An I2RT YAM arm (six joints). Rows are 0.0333 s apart.
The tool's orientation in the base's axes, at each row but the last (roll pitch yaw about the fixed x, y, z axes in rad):
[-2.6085, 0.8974, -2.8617]
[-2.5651, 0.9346, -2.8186]
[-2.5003, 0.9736, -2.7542]
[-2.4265, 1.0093, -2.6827]
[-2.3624, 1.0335, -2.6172]
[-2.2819, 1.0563, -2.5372]
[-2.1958, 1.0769, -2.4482]
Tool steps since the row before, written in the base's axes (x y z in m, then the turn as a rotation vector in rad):
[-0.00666, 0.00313, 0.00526, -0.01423, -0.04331, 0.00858]
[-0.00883, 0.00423, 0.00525, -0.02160, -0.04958, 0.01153]
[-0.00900, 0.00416, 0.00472, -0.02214, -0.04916, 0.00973]
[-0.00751, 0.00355, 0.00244, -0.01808, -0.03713, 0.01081]
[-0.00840, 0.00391, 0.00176, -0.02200, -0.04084, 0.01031]
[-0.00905, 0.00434, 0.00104, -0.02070, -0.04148, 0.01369]
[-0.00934, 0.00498, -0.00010, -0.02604, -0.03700, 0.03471]
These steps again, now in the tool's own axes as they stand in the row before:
[-0.00066, 0.00031, -0.00902, 0.00928, -0.04537, -0.00271]
[-0.00005, 0.00093, -0.01107, 0.01225, -0.05328, -0.00828]
[-0.00010, 0.00088, -0.01095, 0.01392, -0.05237, -0.00805]
[0.00068, 0.00120, -0.00855, 0.00824, -0.04099, -0.00864]
[0.00121, 0.00156, -0.00922, 0.01136, -0.04486, -0.01079]
[0.00155, 0.00201, -0.00977, 0.00806, -0.04648, -0.01052]
[0.00198, 0.00292, -0.00998, -0.00986, -0.05144, -0.02255]

